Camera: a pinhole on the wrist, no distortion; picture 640 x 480 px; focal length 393.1 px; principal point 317.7 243.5 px. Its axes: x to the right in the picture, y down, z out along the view. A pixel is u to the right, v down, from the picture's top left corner.
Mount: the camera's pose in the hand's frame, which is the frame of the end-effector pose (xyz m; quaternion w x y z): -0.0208 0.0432 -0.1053 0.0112 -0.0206 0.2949 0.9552
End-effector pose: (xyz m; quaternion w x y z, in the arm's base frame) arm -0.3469 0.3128 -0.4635 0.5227 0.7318 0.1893 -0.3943
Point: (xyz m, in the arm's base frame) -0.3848 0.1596 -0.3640
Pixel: 398.9 409.8
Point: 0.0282 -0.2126 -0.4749
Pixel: 84.3 177.6
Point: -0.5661 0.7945 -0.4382
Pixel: behind the camera
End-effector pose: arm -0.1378 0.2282 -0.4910 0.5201 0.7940 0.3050 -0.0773
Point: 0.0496 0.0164 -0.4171
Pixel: 243.0 262.6
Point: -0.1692 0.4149 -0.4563
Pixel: behind the camera
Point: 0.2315 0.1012 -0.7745
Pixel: outside the picture
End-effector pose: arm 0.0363 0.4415 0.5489 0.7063 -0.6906 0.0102 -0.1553
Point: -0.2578 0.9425 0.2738
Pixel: 620.8 367.4
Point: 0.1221 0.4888 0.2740
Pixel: 256.7 76.8
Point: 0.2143 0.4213 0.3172
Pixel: 40.2 20.9
